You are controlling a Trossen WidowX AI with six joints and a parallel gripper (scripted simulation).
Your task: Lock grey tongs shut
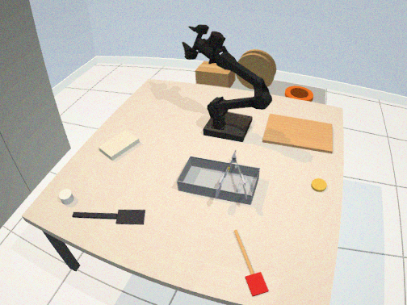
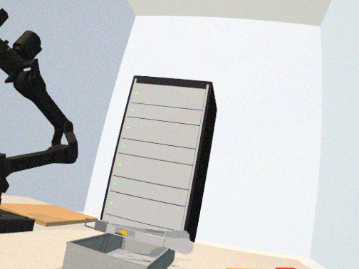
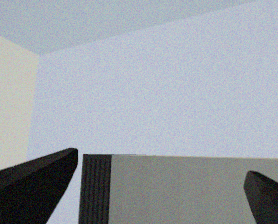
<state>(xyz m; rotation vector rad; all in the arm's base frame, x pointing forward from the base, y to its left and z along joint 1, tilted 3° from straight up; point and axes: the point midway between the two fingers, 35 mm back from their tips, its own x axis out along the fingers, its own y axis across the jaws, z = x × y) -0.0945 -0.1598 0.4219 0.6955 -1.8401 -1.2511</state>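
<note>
My gripper tip is 460 mm short of the yellow lock piece, 400 mm above it and 280 mm to the right of it. The rest, counted from my gripper tip: cream block (450 mm below, 330 mm ahead, 290 mm to the right); wooden board (580 mm to the left, 460 mm below, 80 mm ahead); grey roasting tin (490 mm ahead, 440 mm below, 240 mm to the left).
</note>
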